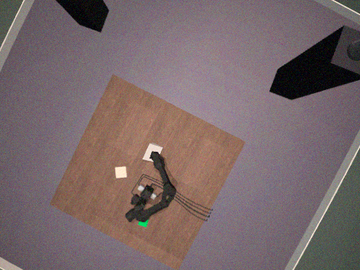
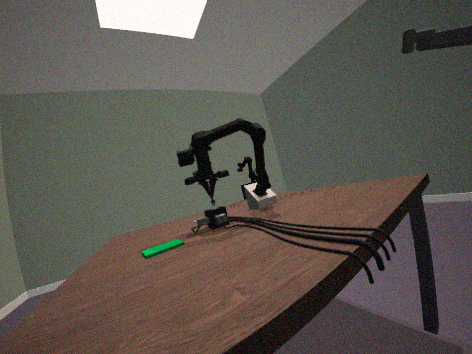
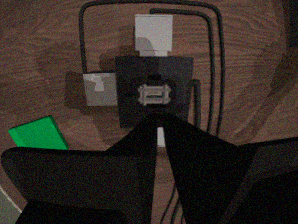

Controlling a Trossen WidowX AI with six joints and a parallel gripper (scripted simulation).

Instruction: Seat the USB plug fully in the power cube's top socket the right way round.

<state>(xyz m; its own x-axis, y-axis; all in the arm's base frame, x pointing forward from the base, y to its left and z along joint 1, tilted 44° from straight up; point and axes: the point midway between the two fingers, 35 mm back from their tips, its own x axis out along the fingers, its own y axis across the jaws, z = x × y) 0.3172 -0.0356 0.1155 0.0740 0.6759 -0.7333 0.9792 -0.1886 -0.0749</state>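
My gripper tip is now 2 cm above the USB plug. Round my gripper tip: green flat block 25 cm ahead, 12 cm below, 5 cm to the left; then USB socket 6 cm below; then pale square block 28 cm to the right, 12 cm below, 7 cm behind.
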